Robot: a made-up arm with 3 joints. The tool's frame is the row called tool.
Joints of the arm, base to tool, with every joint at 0 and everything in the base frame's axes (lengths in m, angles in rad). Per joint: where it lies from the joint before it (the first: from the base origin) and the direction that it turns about. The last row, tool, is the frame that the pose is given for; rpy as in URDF.
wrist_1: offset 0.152 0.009 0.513 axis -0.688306 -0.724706 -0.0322
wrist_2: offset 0.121 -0.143 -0.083 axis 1 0 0
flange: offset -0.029 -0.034 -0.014 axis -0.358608 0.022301 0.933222
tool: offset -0.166 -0.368 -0.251 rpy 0 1.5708 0
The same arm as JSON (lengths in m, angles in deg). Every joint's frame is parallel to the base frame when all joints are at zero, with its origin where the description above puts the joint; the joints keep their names.
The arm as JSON. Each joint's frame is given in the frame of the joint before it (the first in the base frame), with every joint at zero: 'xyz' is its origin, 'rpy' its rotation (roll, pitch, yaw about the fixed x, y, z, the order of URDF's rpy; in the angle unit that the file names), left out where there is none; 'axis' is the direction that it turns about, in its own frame. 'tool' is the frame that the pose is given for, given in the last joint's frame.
{"units": {"length": "m", "angle": "deg"}, "joints": [{"name": "wrist_1", "type": "revolute", "origin": {"xyz": [0.152, 0.009, 0.513]}, "axis": [-0.688306, -0.724706, -0.0322]}, {"name": "wrist_2", "type": "revolute", "origin": {"xyz": [0.121, -0.143, -0.083]}, "axis": [1.0, 0.0, 0.0]}, {"name": "flange", "type": "revolute", "origin": {"xyz": [-0.029, -0.034, -0.014]}, "axis": [-0.358608, 0.022301, 0.933222]}], "tool": {"origin": {"xyz": [-0.166, -0.368, -0.251], "rpy": [0.0, 90.0, 0.0]}}}
